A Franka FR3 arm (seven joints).
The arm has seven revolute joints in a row. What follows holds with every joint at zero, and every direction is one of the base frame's. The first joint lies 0.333 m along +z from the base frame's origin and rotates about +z. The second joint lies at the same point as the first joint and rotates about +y. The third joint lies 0.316 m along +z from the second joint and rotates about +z. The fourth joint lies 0.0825 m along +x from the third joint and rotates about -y. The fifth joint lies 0.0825 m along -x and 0.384 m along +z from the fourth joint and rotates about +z. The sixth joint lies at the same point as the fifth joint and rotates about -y. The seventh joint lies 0.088 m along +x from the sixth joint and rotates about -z. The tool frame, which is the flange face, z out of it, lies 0.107 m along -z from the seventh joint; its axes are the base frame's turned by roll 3.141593, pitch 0 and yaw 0 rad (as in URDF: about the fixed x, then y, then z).
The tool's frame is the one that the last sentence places.
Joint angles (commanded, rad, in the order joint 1, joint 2, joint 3, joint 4, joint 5, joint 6, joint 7), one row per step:
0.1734, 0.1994, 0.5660, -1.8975, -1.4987, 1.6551, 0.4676
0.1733, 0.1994, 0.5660, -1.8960, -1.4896, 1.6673, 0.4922
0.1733, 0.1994, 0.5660, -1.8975, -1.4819, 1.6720, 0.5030
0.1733, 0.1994, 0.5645, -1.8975, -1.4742, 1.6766, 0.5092
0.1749, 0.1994, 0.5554, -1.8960, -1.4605, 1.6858, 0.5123
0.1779, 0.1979, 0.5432, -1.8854, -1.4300, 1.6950, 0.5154
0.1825, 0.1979, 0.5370, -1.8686, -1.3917, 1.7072, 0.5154
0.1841, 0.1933, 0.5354, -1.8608, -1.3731, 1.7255, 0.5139
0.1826, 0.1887, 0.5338, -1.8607, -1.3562, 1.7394, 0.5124
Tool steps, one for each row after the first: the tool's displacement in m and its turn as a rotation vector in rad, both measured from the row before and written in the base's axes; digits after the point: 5 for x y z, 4 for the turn. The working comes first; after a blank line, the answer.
Tool pose at each row, in the base's axes (x y z in m, rotation vector in rad; the steps are taken from these numbers as rounded here):
0.51708, 0.31172, 0.45702, 1.6733, 0.6974, 0.5394
0.51692, 0.31326, 0.45656, 1.6964, 0.6856, 0.5606
0.51633, 0.31365, 0.45509, 1.7090, 0.6811, 0.5656
0.51643, 0.31341, 0.45426, 1.7203, 0.6777, 0.5674
0.51827, 0.31098, 0.45317, 1.7379, 0.6736, 0.5634
0.52103, 0.30819, 0.45564, 1.7739, 0.6581, 0.5576
0.52225, 0.31004, 0.45977, 1.8188, 0.6498, 0.5572
0.52198, 0.31290, 0.46419, 1.8428, 0.6544, 0.5698
0.52159, 0.31306, 0.46531, 1.8619, 0.6582, 0.5718

-0.00016, 0.00154, -0.00046, 0.0292, -0.0102, 0.0006
-0.00059, 0.00039, -0.00147, 0.0133, -0.0007, -0.0018
0.00010, -0.00024, -0.00083, 0.0109, 0.0013, -0.0026
0.00184, -0.00243, -0.00109, 0.0144, 0.0065, -0.0068
0.00276, -0.00279, 0.00247, 0.0307, 0.0081, -0.0173
0.00122, 0.00185, 0.00413, 0.0405, 0.0120, -0.0102
-0.00027, 0.00286, 0.00442, 0.0261, 0.0035, 0.0072
-0.00039, 0.00016, 0.00112, 0.0178, 0.0076, 0.0020

